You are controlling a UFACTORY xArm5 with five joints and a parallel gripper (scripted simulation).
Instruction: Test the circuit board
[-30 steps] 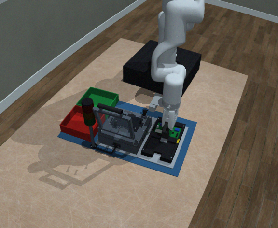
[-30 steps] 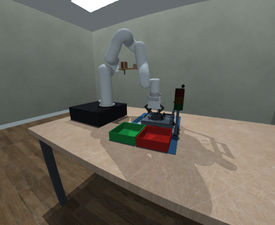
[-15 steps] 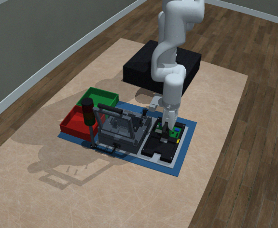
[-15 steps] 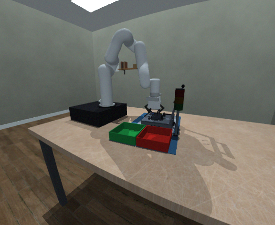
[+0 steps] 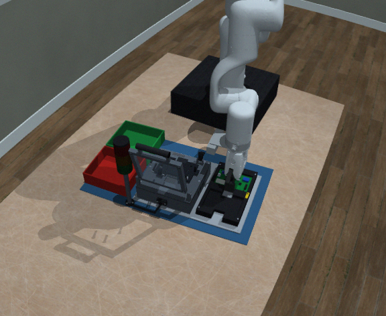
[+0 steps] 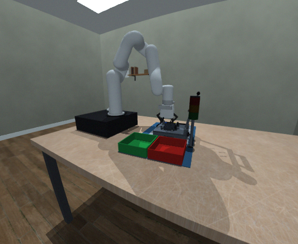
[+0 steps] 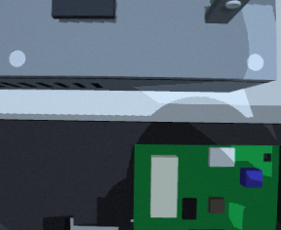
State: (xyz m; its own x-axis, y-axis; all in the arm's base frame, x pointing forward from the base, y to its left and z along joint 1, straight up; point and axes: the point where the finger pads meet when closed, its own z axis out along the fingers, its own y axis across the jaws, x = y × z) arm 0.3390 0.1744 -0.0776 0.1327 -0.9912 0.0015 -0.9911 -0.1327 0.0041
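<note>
My hand is 10 mm short of the black latch, 110 mm to the left of it and 60 mm below it. From my hand the other things lie so: lid: 210 mm ahead, 140 mm to the right, 160 mm above; green circuit board: right at my hand; green bin: 10 mm ahead, 370 mm to the right, 10 mm below.
</note>
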